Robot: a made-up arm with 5 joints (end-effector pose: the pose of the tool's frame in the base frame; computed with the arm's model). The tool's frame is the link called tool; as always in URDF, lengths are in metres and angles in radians. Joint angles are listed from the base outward.
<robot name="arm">
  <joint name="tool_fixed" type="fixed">
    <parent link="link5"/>
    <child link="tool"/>
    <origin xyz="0 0 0" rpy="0 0 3.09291"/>
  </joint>
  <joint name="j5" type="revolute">
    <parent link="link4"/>
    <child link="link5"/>
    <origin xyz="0.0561 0 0.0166" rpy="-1.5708 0 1.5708"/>
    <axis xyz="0 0 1"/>
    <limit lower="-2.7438" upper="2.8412"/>
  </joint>
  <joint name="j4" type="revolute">
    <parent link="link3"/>
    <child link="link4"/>
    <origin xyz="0.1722 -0.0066 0"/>
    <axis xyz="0 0 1"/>
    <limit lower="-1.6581" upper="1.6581"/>
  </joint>
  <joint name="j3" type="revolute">
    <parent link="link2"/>
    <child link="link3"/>
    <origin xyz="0.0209 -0.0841 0"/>
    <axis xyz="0 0 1"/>
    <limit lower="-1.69" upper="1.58"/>
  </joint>
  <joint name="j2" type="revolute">
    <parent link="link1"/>
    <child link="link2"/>
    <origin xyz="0.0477 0.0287 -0.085" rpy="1.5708 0 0"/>
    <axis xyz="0 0 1"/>
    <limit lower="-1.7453" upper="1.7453"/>
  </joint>
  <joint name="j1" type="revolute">
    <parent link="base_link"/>
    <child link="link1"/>
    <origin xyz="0.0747 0 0.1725" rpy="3.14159 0 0"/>
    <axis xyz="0 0 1"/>
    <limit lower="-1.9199" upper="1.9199"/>
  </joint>
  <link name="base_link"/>
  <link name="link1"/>
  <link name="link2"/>
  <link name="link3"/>
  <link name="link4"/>
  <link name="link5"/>
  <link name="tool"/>
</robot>
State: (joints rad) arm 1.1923 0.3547 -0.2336 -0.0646 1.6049
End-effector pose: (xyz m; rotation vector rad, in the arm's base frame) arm 0.1833 -0.3058 0.3117 -1.4920 -0.2971 0.2913
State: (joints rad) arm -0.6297 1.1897 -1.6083 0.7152 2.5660
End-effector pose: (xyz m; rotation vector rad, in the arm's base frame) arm 0.3581 0.1915 0.3290 1.5113 1.0949 -2.5218
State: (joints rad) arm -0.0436 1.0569 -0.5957 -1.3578 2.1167
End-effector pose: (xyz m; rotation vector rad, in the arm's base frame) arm 0.3983 0.0020 0.2537 -2.2827 -1.4267 0.8211
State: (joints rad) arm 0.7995 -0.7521 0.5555 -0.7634 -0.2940
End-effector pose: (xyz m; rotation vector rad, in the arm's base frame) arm 0.2091 -0.1556 0.4193 -0.5871 -2.5254 -0.4418
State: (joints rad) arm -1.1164 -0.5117 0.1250 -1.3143 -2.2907
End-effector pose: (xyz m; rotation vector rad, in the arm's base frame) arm 0.1621 0.1514 0.4677 -2.9955 -0.4745 -0.1135
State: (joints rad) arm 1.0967 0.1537 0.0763 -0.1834 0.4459
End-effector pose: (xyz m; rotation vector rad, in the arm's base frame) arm 0.2038 -0.2782 0.3020 -1.0533 -1.1375 -0.5566
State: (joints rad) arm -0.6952 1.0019 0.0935 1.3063 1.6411
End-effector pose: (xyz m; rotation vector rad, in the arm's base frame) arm 0.2153 0.1016 0.0973 0.4472 0.9291 2.1277
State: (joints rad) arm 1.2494 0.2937 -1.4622 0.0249 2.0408
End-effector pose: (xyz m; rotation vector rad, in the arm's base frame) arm 0.1190 -0.1714 0.5440 -2.7320 0.1366 0.2153
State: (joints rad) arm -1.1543 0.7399 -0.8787 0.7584 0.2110
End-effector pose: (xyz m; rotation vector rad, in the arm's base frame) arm 0.2213 0.3016 0.3033 0.4848 -0.8959 1.2100
